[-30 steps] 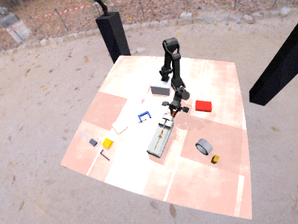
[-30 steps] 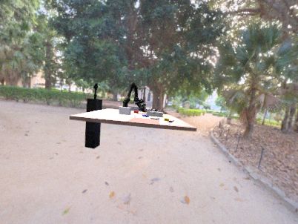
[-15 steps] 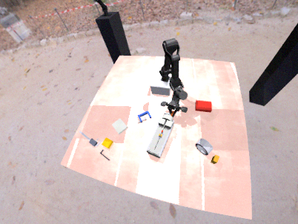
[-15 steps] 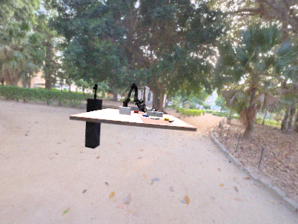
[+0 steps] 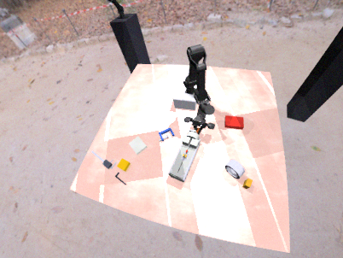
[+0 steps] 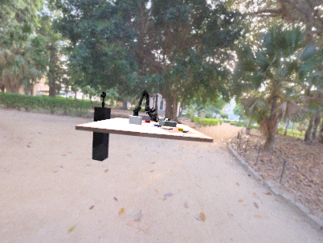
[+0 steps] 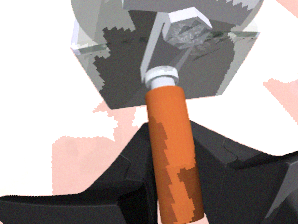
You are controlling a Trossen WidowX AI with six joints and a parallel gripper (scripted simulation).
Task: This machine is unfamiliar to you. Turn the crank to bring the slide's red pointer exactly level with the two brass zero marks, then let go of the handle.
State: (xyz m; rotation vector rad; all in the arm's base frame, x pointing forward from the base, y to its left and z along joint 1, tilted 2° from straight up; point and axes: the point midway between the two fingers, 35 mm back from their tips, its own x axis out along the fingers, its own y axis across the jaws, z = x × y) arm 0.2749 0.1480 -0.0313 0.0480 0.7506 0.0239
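The red pointer is 14 cm ahead of my gripper tip, 1 cm to the right of it and 5 cm above it. The rest, counted from my gripper tip: white tile 18 cm ahead, 35 cm to the right, 2 cm below; then crank handle 2 cm behind, 3 cm above; then red block 19 cm behind, 20 cm to the left, 2 cm below.
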